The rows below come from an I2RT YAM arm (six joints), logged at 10 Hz.
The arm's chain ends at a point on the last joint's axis. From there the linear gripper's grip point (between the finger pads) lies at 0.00 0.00 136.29 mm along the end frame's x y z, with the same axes.
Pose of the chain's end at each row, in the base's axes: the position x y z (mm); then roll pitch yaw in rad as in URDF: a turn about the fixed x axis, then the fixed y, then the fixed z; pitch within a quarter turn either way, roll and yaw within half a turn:
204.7 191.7 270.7 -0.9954 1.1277 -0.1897
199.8 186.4 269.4 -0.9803 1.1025 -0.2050
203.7 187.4 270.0 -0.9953 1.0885 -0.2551
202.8 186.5 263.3 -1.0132 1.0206 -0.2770
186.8 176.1 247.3 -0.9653 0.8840 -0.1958
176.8 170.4 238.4 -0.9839 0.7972 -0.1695
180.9 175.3 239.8 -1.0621 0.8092 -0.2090
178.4 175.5 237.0 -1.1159 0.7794 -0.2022
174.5 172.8 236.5 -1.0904 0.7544 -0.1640
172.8 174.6 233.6 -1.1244 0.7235 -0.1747
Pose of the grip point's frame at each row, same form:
292.1 291.4 302.5 -0.9954 1.1277 -0.1897
289.1 283.5 303.7 -0.9803 1.1025 -0.2050
296.1 281.5 304.4 -0.9953 1.0885 -0.2551
293.6 280.9 301.0 -1.0132 1.0206 -0.2770
267.4 274.3 296.5 -0.9653 0.8840 -0.1958
249.2 273.1 291.1 -0.9839 0.7972 -0.1695
252.6 281.8 285.6 -1.0621 0.8092 -0.2090
244.2 287.0 279.6 -1.1159 0.7794 -0.2022
236.8 285.0 282.4 -1.0904 0.7544 -0.1640
232.5 288.9 277.7 -1.1244 0.7235 -0.1747

